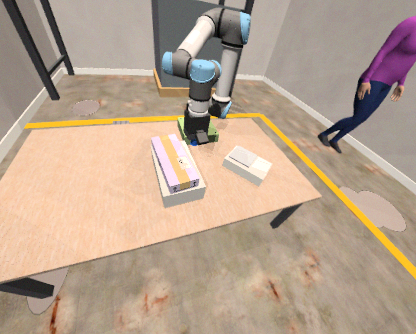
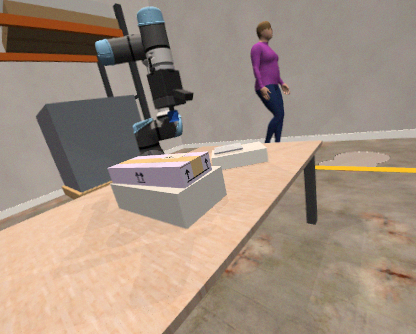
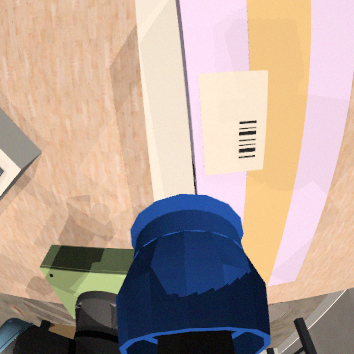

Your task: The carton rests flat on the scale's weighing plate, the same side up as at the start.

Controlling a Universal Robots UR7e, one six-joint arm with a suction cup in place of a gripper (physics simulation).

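Frame: origin at the arm's base, x left, y back, z up, level; centimetres.
Where they show: hand, its tool point: (image 1: 194, 143) (image 2: 174, 121) (image 3: 186, 240); arm's base, origin of its link: (image 3: 107, 306).
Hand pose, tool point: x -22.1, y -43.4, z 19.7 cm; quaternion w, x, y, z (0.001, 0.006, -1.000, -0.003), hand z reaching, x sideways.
Observation:
Things, the pixels of their top centre, and the offset from my tool point. Level surfaces: height alone.
- carton, centre of its top: (image 3: 270, 187) (image 2: 153, 160) (image 1: 172, 155) dx -7.8, dy +6.0, dz -10.6 cm
- pale grey block, centre of its top: (image 3: 238, 159) (image 2: 161, 175) (image 1: 175, 163) dx -6.4, dy +5.9, dz -16.5 cm
- scale, centre of its top: (image 2: 236, 145) (image 1: 249, 158) dx +37.5, dy -1.8, dz -18.4 cm
- wooden table, height of its surface: dz -26.7 cm
The carton (image 1: 166, 154) (image 2: 150, 176) (image 3: 220, 40) is long and lilac with an orange tape stripe and a barcode label on top. It lies flat on a pale grey block (image 1: 184, 196) (image 2: 150, 204) (image 3: 167, 125), with the arrows on its visible sides pointing up. The scale (image 1: 252, 172) (image 2: 250, 157) (image 3: 19, 150) is a low white box with a grey weighing plate (image 1: 243, 156) (image 2: 228, 148) on top; nothing rests on the plate. My gripper (image 1: 194, 143) (image 2: 173, 116) (image 3: 187, 215), a blue suction cup, is open and holds nothing. It hangs above and apart from the carton, near its end by the arm's base.
The wooden table (image 1: 75, 185) (image 2: 65, 260) carries these things. The arm's green base (image 1: 212, 134) (image 3: 87, 285) stands at the back edge. A dark grey cabinet (image 2: 95, 145) and an orange shelf rack (image 2: 60, 57) stand behind. A person (image 1: 390, 60) (image 2: 267, 65) stands beyond the table.

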